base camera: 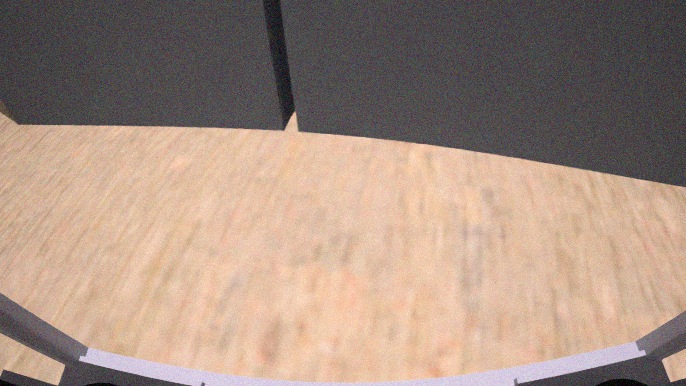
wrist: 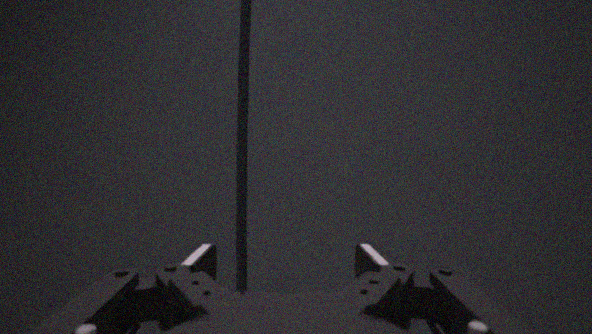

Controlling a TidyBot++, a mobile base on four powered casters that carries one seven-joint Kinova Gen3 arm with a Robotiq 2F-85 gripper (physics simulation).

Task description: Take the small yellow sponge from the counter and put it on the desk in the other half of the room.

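Frame: origin at the arm's base, x down, y right, z back, level; millimetres.
Where they show: gripper, fingertip midpoint: [wrist: 286,260].
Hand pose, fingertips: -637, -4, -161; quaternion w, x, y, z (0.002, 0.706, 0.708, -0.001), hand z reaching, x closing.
After its pixels a point has its place, as x, y, z.
My gripper [wrist: 286,260] {-637, -4, -161} is open, with its two fingers wide apart low in the wrist view and no object between them. It faces a tall dark grey surface. The small yellow sponge, the counter and the desk cannot be made out in either view.
Large dark grey panels [base camera: 490,70] {252, 180, -506} [wrist: 410,140] {-750, 238, -494} stand ahead, with a narrow dark vertical gap [base camera: 280,60] [wrist: 242,150] between them. The wood-patterned floor [base camera: 325,225] {397, -41, -373} lies between the panels and the pale front edge of my base [base camera: 350,384] {287, -6, -150}.
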